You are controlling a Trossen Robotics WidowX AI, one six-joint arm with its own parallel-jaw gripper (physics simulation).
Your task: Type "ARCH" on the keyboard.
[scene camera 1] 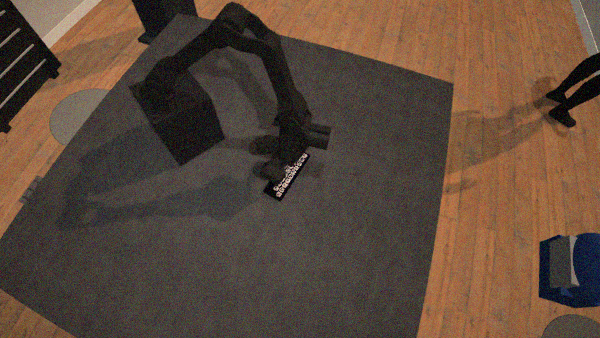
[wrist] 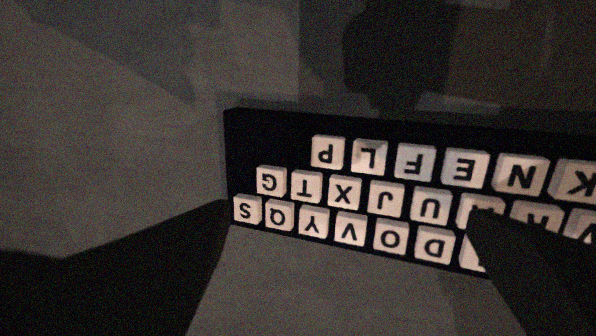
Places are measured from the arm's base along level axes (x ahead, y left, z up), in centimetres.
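Pixels of known places: gripper, fingertip midpoint: [wrist: 346, 215]; arm's base, origin of the base link: [scene camera 1: 163, 104].
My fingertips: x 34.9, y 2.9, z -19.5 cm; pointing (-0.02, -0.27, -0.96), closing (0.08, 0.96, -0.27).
Note:
For each thing: its top centre in the pictures, then the offset to it from my fingertips. Level surfaces: height alone.
- black keyboard, middle of its top: [wrist: 418, 206] [scene camera 1: 287, 171] dx +0.2, dy +2.6, dz -1.7 cm
- S key, middle of its top: [wrist: 245, 210] dx +1.2, dy -5.3, dz -1.7 cm
- U, middle of its top: [wrist: 430, 208] dx +0.2, dy +3.1, dz -1.7 cm
- D, middle of its top: [wrist: 434, 247] dx +2.0, dy +3.3, dz -1.7 cm
- dark mat, its level: dz -3.3 cm
The black keyboard [scene camera 1: 291, 176] [wrist: 270, 135] lies on the dark mat, with rows of pale letter keys that appear upside down in the wrist view. Readable there are P, L, F, E, N and K, then G, T, X, J and U, then S, Q, Y, V, O and D. My gripper [scene camera 1: 286, 159] [wrist: 346, 215] is open and empty at the keyboard. Its left fingertip is near the S key [wrist: 246, 210]. Its right finger partly covers keys right of U [wrist: 431, 207] and D [wrist: 434, 245]. I cannot clearly read A, R, C or H; part of the keyboard is hidden or out of frame.
The dark mat [scene camera 1: 350, 240] lies on a wooden floor [scene camera 1: 500, 210]. My arm rises from a black base block [scene camera 1: 190, 125]. A dark drawer unit [scene camera 1: 22, 60] stands at the upper left, a person's legs [scene camera 1: 575, 92] at the right, and a blue object [scene camera 1: 587, 270] at the lower right.

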